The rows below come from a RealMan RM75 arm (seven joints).
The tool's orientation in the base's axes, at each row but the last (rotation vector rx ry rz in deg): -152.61 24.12 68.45; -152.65 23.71 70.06; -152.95 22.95 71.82; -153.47 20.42 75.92
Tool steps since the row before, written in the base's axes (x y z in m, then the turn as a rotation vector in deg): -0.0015 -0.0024 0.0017 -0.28 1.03 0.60; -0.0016 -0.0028 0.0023 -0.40 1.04 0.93; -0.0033 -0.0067 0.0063 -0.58 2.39 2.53; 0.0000 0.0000 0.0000 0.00 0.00 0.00
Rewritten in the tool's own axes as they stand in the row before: -0.0018 0.0027 -0.0008 -0.81 -0.91 0.10; -0.0023 0.0031 -0.0011 -1.14 -0.90 -0.03; -0.0057 0.0072 -0.0033 -2.72 -2.18 -0.56; 0.0000 0.0000 0.0000 0.00 0.00 0.00
